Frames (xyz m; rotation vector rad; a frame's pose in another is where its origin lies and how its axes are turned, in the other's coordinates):
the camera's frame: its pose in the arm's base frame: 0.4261 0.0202 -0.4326 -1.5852 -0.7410 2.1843
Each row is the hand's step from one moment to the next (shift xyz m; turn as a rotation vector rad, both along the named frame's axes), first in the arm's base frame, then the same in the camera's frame.
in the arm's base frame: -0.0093 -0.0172 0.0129 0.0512 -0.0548 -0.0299
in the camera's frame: -0.0165 0.0060 0.0155 -0.0237 0.0633 -0.0442
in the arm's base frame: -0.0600 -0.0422 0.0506 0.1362 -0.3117 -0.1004
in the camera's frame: -0.0432 0.0023 0.0779 -0.1387 0.3145 -0.0875
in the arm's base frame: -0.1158 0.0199 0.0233 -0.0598 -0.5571 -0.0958
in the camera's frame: 0.0300 -0.0332 0.1111 -0.2156 0.5038 0.1510
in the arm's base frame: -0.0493 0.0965 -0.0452 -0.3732 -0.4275 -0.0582
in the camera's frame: 0.1039 -0.0524 0.0155 -0.0729 0.3681 0.4297
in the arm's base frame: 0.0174 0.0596 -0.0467 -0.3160 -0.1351 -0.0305
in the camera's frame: 0.0634 -0.0199 -0.0403 0.0494 0.1178 0.3205
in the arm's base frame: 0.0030 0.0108 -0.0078 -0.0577 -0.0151 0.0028
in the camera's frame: 0.0110 -0.0040 -0.0070 0.0079 0.0088 0.0585
